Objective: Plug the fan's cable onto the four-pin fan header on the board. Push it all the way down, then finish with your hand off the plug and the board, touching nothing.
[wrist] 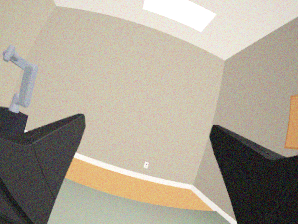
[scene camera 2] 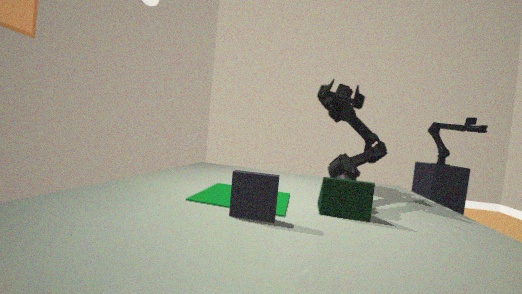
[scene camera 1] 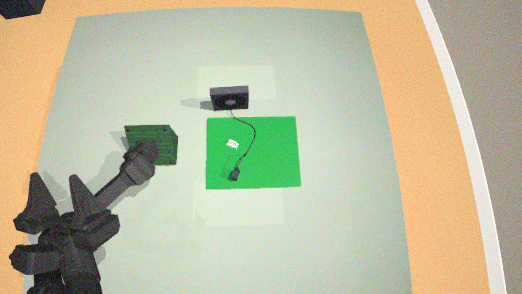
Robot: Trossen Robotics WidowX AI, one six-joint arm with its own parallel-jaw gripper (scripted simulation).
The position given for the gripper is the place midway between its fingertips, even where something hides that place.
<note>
The gripper (scene camera 1: 52, 173) is open and holds nothing. Also in view: a dark fan (scene camera 1: 234, 97) and a green circuit board (scene camera 1: 272, 161).
The gripper also shows in the wrist view (wrist: 149, 126) and in scene camera 2 (scene camera 2: 345, 82). The green circuit board shows as well in scene camera 2 (scene camera 2: 219, 194).
</note>
